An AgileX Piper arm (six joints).
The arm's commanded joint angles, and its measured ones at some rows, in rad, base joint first. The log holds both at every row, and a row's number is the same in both.
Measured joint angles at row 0: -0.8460, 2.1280, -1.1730, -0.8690, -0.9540, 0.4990
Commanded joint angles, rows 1 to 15: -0.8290, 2.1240, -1.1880, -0.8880, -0.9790, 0.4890; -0.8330, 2.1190, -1.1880, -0.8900, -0.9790, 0.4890; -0.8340, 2.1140, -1.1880, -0.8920, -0.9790, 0.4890; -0.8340, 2.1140, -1.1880, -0.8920, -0.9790, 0.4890; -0.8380, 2.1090, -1.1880, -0.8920, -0.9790, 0.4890; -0.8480, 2.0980, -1.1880, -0.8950, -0.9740, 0.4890; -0.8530, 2.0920, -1.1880, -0.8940, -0.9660, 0.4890; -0.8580, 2.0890, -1.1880, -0.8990, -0.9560, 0.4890; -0.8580, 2.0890, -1.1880, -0.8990, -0.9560, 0.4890; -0.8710, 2.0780, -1.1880, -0.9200, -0.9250, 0.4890; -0.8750, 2.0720, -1.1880, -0.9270, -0.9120, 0.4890; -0.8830, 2.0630, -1.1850, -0.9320, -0.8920, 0.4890; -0.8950, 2.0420, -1.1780, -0.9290, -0.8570, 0.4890; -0.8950, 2.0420, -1.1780, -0.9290, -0.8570, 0.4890; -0.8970, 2.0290, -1.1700, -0.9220, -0.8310, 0.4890
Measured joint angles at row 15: -0.8790, 2.0690, -1.1800, -0.9220, -0.8890, 0.4960
